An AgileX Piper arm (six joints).
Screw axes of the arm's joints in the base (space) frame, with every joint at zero. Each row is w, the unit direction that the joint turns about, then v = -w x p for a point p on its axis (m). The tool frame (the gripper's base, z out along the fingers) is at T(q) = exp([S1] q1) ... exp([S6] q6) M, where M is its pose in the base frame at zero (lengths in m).
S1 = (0, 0, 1, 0, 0, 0)
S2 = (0, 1, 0, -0.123, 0, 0)
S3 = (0, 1, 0, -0.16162, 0, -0.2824)
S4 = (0.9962, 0, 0.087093, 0, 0.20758, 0)
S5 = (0, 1, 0, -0.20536, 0, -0.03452)
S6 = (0.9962, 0, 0.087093, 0, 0.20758, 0)
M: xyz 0.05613 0 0.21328 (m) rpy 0 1.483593 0 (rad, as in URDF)
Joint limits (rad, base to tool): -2.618..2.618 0..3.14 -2.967..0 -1.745..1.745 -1.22..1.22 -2.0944..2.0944
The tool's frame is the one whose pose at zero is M.
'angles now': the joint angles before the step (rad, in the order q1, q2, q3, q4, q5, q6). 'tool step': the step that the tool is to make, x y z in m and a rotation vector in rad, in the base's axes. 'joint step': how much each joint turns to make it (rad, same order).
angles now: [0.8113, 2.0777, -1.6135, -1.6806, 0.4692, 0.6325]
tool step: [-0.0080, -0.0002, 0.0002, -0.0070, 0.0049, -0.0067]
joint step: [0.0153, -0.0191, 0.0291, 0.0083, 0.0209, -0.0014]
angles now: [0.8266, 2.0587, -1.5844, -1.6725, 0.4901, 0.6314]
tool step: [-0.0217, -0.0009, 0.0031, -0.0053, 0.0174, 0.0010]
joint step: [0.0383, -0.0564, 0.0745, 0.0235, 0.0309, -0.0004]
